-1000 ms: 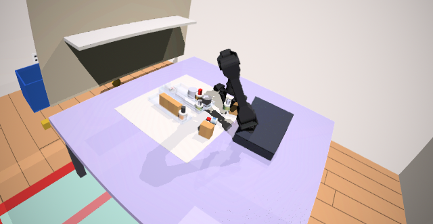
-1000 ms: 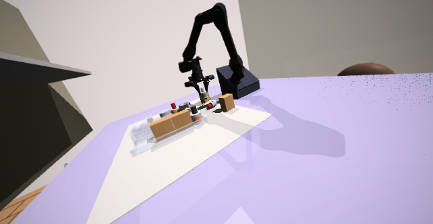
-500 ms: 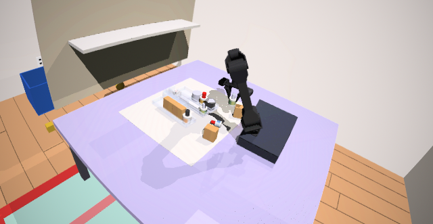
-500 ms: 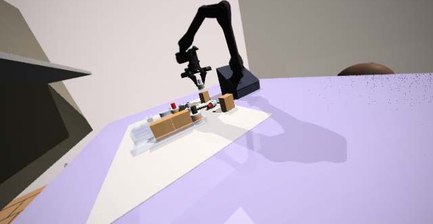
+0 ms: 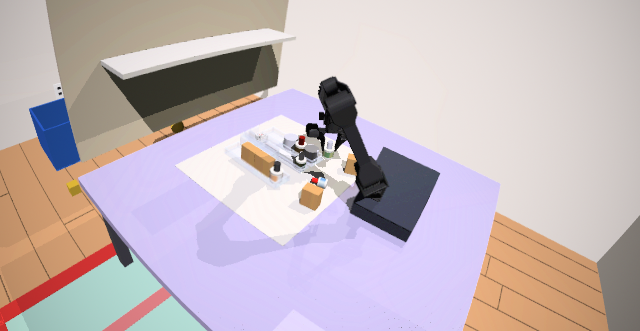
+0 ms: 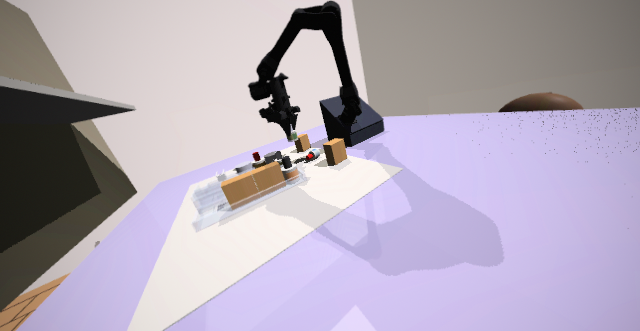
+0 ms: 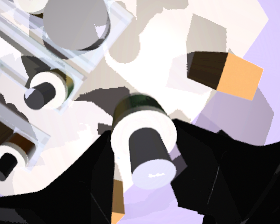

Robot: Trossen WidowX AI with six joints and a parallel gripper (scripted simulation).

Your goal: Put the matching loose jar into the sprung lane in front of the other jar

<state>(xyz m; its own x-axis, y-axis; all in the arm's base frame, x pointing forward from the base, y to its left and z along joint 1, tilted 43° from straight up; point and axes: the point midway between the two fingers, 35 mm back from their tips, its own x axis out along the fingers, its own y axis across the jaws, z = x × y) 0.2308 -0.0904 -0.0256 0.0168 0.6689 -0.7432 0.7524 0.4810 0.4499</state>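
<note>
Right now my gripper tip is 160 mm to the right of the jar, 110 mm short of it and 60 mm above it. The rest, counted from my gripper tip: clear lane rack (240 mm ahead, 90 mm below, 50 mm to the left).
</note>
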